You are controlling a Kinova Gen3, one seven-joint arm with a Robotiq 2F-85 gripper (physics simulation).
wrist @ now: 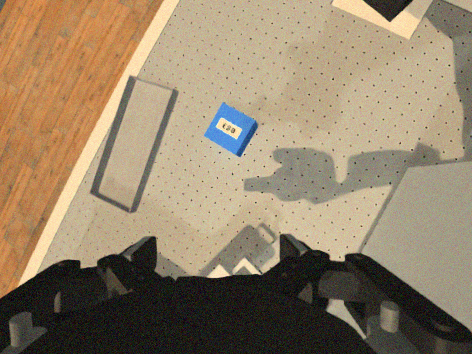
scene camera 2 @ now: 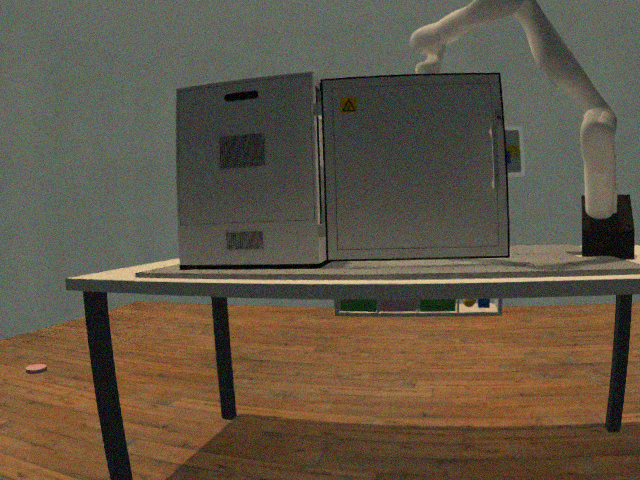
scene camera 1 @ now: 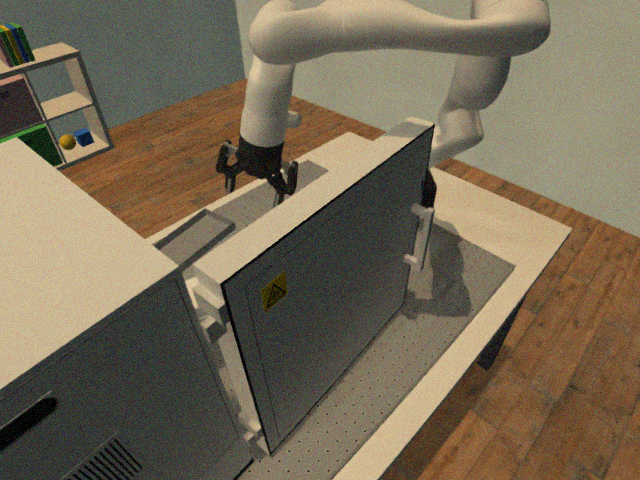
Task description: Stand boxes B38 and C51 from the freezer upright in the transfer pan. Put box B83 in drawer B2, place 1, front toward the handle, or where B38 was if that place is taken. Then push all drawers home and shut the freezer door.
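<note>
The transfer pan (scene camera 1: 193, 240) (wrist: 135, 145) is a shallow, empty grey tray near the table edge. A blue box (wrist: 230, 130), its blurred label apparently B83, lies flat beside it. My gripper (scene camera 1: 254, 196) (wrist: 218, 249) is open and empty, pointing down high above the table behind the open freezer door (scene camera 1: 330, 289) (scene camera 2: 413, 170); the door hides it in scene camera 2. The freezer (scene camera 1: 77, 232) (scene camera 2: 289, 206) shows its back and side. White parts (wrist: 245, 266), perhaps of a pulled-out drawer, show low between the fingers in the wrist view. B38, C51 and the drawer labels cannot be made out.
The door stands upright across the table, with its handle (scene camera 1: 424, 237) (scene camera 2: 492, 157) on the far edge from the freezer. The robot's black base (scene camera 2: 607, 235) (wrist: 390, 6) stands on the table. A shelf unit (scene camera 1: 85, 90) stands beyond the table.
</note>
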